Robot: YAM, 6 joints.
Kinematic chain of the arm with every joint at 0, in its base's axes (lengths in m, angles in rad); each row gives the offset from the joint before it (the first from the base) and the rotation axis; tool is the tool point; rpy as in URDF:
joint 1: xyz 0 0 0.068 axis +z
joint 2: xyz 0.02 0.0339 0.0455 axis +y
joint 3: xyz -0.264 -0.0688 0 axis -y
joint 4: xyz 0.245 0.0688 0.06 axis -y
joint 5: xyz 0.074 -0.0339 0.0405 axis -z
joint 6: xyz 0.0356 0 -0.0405 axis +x
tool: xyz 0 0 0 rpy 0 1.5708 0
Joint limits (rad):
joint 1: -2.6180..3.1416
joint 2: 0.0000..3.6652
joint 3: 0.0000..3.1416
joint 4: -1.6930..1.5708
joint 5: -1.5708..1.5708
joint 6: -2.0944..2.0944
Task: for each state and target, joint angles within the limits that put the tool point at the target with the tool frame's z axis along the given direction. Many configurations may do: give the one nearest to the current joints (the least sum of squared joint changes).
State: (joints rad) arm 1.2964 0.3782 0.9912 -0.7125 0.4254 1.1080
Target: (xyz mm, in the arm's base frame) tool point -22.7 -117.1 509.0 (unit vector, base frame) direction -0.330 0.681 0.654
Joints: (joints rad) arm 1.4934 0.2718 1.4422 -0.3846 -0.3915 1.1080
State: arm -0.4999 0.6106 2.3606 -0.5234 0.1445 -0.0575
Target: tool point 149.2 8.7 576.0 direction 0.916 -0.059 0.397
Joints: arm 0.0924 1.0353 1.6581 -0.2100 0.1437 -0.0575
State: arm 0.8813 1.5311 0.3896 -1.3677 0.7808 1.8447
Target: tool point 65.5 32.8 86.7 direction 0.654 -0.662 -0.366
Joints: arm 0.9280 1.2487 0.1252 -0.8075 1.1690 1.8447
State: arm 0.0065 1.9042 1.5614 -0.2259 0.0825 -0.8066
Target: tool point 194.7 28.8 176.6 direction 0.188 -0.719 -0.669
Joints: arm 0.2816 1.3615 0.7251 -0.9631 0.8375 -0.8066
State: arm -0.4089 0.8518 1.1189 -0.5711 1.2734 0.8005
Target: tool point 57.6 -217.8 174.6 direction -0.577 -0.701 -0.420
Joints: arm -1.1859 1.2400 0.4944 -0.0246 0.9235 0.8005
